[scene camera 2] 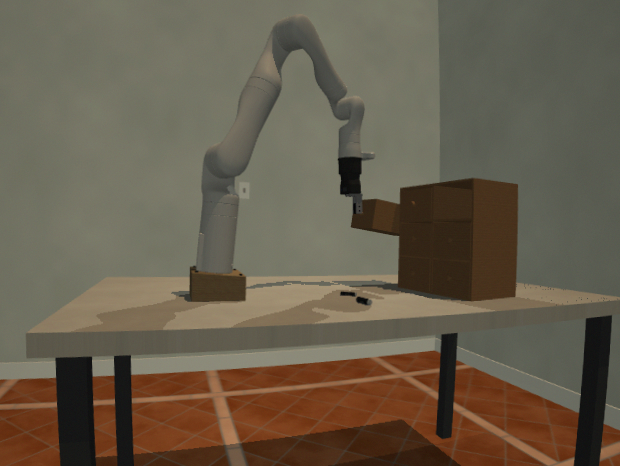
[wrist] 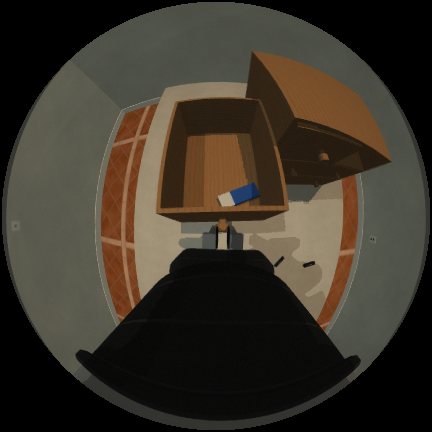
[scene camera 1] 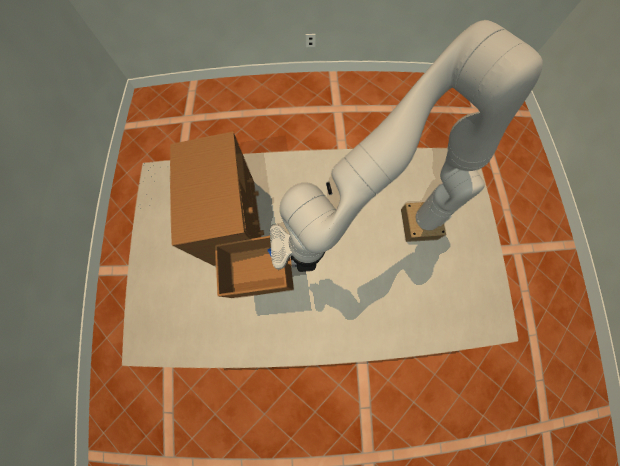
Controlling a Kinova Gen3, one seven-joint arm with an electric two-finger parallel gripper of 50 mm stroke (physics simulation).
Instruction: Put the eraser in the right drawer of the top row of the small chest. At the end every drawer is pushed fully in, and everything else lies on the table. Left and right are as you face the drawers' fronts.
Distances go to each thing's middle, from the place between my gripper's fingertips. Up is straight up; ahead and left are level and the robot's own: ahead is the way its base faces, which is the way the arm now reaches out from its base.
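Labels:
Small wooden chest [scene camera 1: 205, 202]: my hand 8 cm above it, 24 cm short of it, 19 cm to the left of it.

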